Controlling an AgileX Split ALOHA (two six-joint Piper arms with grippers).
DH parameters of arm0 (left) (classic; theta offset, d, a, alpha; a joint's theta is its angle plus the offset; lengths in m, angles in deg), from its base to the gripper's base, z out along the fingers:
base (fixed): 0 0 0 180
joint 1: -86.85 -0.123 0 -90
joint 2: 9.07 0 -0.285 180
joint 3: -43.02 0 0.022 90
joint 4: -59.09 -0.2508 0 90
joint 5: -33 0 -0.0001 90
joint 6: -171.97 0.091 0 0
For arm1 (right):
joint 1: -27.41 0.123 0 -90
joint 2: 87.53 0 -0.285 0
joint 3: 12.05 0 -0.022 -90
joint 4: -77.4 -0.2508 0 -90
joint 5: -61.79 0 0.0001 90
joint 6: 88.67 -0.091 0 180
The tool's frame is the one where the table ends.
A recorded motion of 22 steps. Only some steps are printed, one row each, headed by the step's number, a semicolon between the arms.
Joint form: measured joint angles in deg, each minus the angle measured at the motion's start. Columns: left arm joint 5, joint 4, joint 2, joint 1, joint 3, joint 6; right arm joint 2, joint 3, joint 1, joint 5, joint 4, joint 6.
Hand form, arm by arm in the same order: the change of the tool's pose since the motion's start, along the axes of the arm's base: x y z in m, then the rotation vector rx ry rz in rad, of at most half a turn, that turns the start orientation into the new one. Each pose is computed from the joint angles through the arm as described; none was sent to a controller.
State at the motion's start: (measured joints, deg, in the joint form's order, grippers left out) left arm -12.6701 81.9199 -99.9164 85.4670 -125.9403 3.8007; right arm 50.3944 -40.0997 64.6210 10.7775 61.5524 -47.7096
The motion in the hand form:
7: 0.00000 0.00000 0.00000 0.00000 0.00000 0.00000; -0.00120 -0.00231 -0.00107 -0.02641 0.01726 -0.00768
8: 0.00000 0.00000 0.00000 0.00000 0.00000 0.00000; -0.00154 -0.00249 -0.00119 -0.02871 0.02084 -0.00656
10: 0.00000 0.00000 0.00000 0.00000 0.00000 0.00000; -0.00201 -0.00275 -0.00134 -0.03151 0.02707 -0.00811
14: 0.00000 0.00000 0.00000 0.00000 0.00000 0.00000; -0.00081 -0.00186 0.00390 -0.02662 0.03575 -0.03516
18: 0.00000 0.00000 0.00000 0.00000 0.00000 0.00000; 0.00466 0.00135 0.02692 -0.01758 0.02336 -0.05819
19: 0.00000 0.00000 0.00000 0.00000 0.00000 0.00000; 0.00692 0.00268 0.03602 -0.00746 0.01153 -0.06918
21: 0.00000 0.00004 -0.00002 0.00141 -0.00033 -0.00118; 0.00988 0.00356 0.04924 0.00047 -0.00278 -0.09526
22: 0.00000 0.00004 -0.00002 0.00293 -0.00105 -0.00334; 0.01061 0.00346 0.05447 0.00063 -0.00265 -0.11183
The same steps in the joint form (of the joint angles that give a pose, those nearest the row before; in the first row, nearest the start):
7: 0.00 0.00 0.00 0.00 0.00 0.00; 0.00 0.00 0.00 -1.48 1.25 -1.33
8: 0.00 0.00 0.00 0.00 0.00 0.00; 0.00 0.00 0.00 -1.73 1.25 -1.33
10: 0.00 0.00 0.00 0.00 0.00 0.00; 0.00 0.00 0.00 -2.09 1.25 -1.52
14: 0.00 0.00 0.00 0.00 0.00 0.00; 0.00 -1.22 0.00 -3.15 1.46 -3.54
18: 0.00 0.00 0.00 0.00 0.00 0.00; 0.05 -6.55 0.00 -7.12 2.70 -6.30
19: 0.00 0.00 0.00 0.00 0.00 0.00; 0.05 -8.53 0.00 -8.05 3.06 -7.29
21: 0.00 -0.04 0.00 0.00 0.00 0.08; 0.05 -11.45 0.00 -9.68 4.08 -9.48
22: 0.00 -0.04 0.00 0.00 0.00 0.23; 0.05 -12.63 0.00 -10.65 4.57 -10.80

